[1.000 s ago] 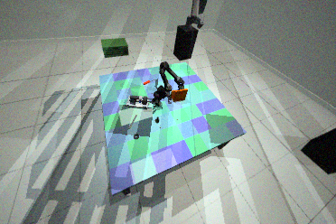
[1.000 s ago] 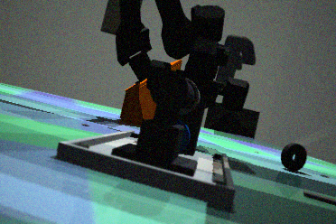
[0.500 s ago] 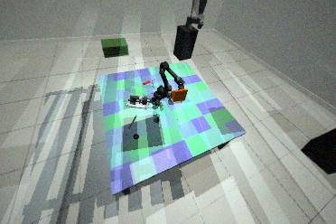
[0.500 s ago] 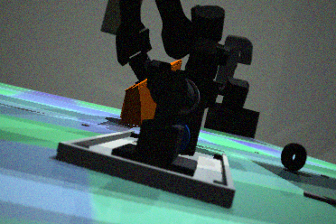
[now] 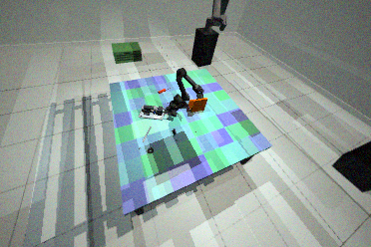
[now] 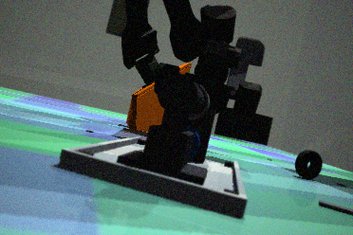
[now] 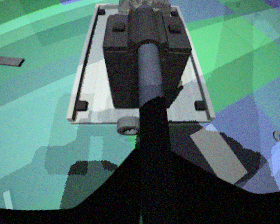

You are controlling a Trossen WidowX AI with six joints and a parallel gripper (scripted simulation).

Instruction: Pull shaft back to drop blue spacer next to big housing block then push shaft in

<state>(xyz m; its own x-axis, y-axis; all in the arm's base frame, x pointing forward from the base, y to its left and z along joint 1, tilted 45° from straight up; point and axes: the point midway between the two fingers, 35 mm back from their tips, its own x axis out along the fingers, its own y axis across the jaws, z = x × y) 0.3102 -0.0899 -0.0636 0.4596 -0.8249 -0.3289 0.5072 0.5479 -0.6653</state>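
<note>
The dark shaft is 50 mm ahead of my gripper tip, 30 mm to the right of it and 30 mm above it. The rest, counted from my gripper tip: blue spacer: 110 mm ahead, 70 mm to the right, 20 mm below; then light grey spacer: 100 mm ahead, 60 mm to the right, 30 mm above.
</note>
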